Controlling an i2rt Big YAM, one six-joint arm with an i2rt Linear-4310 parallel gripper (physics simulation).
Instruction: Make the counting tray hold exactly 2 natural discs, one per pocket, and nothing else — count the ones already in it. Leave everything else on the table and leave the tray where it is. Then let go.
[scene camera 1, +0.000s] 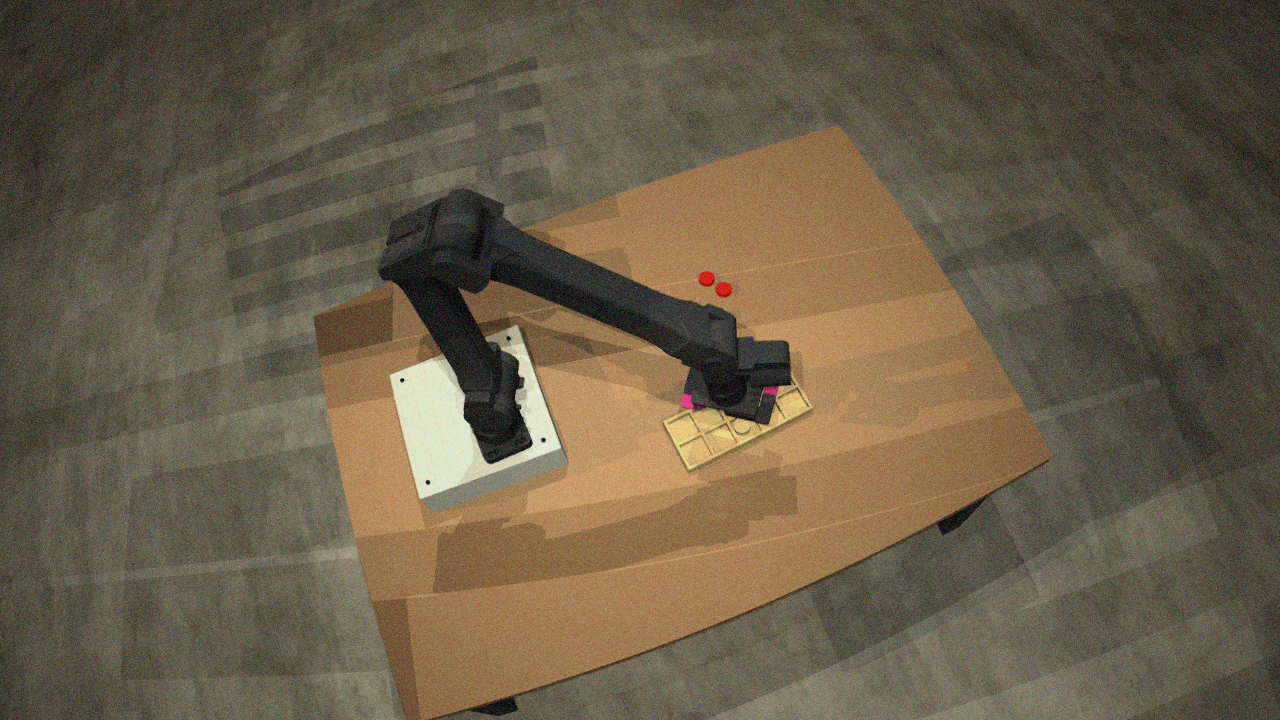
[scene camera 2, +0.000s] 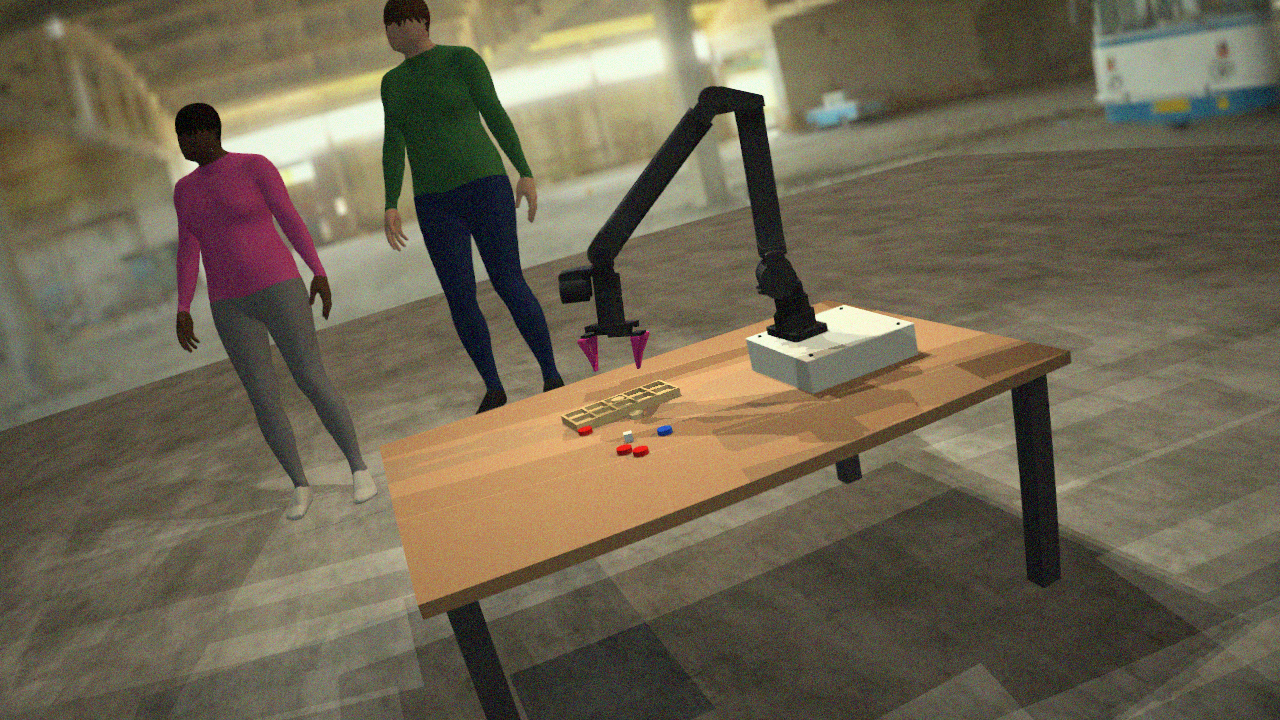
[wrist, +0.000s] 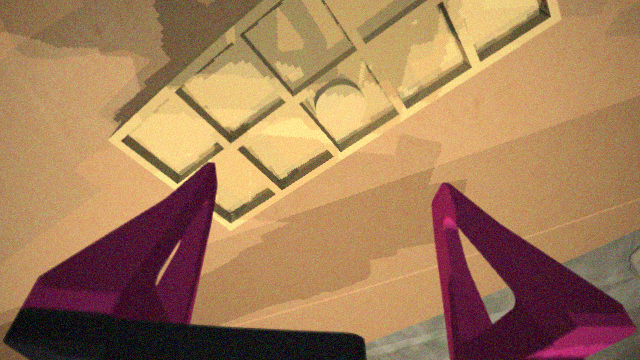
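Observation:
The wooden counting tray (scene camera 1: 676, 445) (scene camera 2: 657, 401) (wrist: 403, 111) lies flat on the table. A natural disc (scene camera 1: 742, 426) (wrist: 340, 106) lies in it, in the third pocket from the tray's robot-base end, in the long row at the lower side in scene camera 1. The arm hides some pockets there, and the wrist view cuts off the far end. Another natural disc (scene camera 2: 636, 412) lies on the table beside the tray's opposite long side. My gripper (scene camera 1: 729, 395) (scene camera 2: 616, 368) (wrist: 330, 183) is wide open and empty, above the tray, with its magenta fingers clear of it.
Two red discs (scene camera 1: 706, 278) (scene camera 1: 723, 289) (scene camera 2: 623, 450) (scene camera 2: 640, 451) lie together on the table. A third red disc (scene camera 2: 584, 430) lies close to the tray's end, near a white cube (scene camera 2: 627, 436) and a blue disc (scene camera 2: 664, 430). The arm stands on a white base box (scene camera 1: 429, 429) (scene camera 2: 850, 353).

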